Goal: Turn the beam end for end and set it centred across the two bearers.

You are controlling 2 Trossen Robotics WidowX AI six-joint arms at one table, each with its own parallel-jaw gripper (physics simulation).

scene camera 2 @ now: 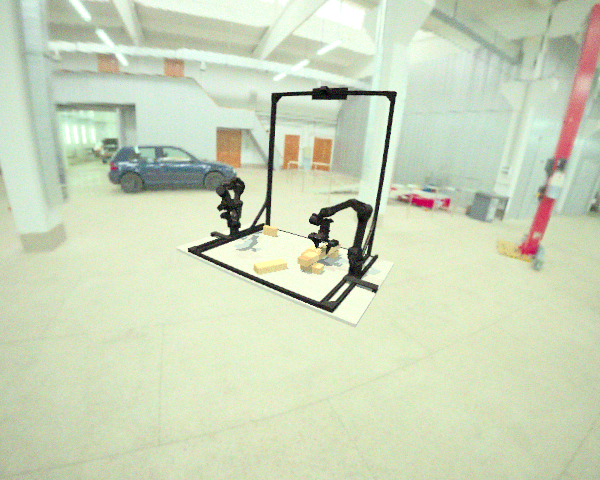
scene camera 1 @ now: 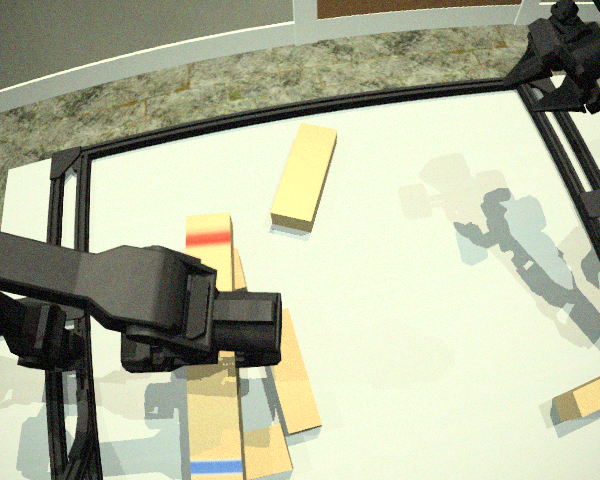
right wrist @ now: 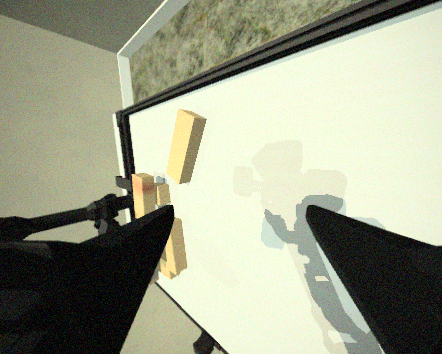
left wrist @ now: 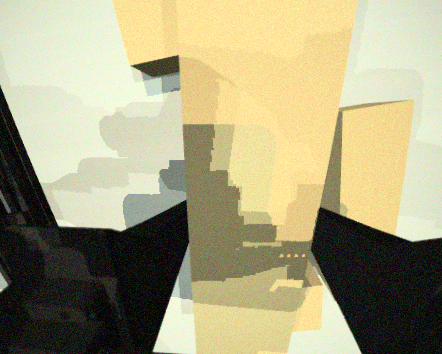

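Pixels of known places: left gripper, fingertip midpoint: (scene camera 2: 321, 252) (scene camera 1: 213, 357) (left wrist: 246, 206); right gripper, fingertip midpoint: (scene camera 2: 236, 221) (scene camera 1: 519, 97) (right wrist: 239, 211); left arm's base, link origin: (scene camera 2: 354, 274) (scene camera 1: 65, 350) (right wrist: 131, 200); right arm's base, link origin: (scene camera 2: 234, 235).
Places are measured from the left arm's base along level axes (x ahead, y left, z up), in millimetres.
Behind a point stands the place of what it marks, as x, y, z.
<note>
The long wooden beam (scene camera 1: 212, 410) {233, -126, 67} (scene camera 2: 311, 258) {229, 99, 63} (left wrist: 260, 90) {247, 10, 67} (right wrist: 143, 200) {285, 73, 65} has a red band at its upper end and a blue band at its lower end in scene camera 1. My left gripper (scene camera 1: 205, 352) {241, -53, 43} (scene camera 2: 325, 245) {241, -53, 43} (left wrist: 246, 206) {241, -53, 43} is shut on the beam near its middle; the arm hides the fingers in scene camera 1. Two blocks, seemingly the bearers, show partly from under the beam: one (scene camera 1: 240, 270) {292, 72, 19} (right wrist: 163, 194) {293, 78, 3} towards the red end, one (scene camera 1: 267, 450) (left wrist: 145, 30) near the blue end. Whether the beam touches them is unclear. My right gripper (scene camera 1: 520, 97) {718, 180, 183} (right wrist: 239, 211) {718, 180, 183} is open and empty, far from the beam.
A loose block (scene camera 1: 296, 372) {343, -89, 25} (left wrist: 377, 165) {332, -39, 25} lies close beside the beam, slanted. Another block (scene camera 1: 304, 175) {412, 210, 19} (scene camera 2: 270, 266) {397, 248, 16} (right wrist: 186, 145) {450, 229, 19} lies farther up in scene camera 1. A third block (scene camera 1: 590, 400) {729, -232, 44} (scene camera 2: 270, 230) {745, -208, 25} is at the lower right there. A black frame (scene camera 1: 250, 115) {345, 367, 1} borders the table.
</note>
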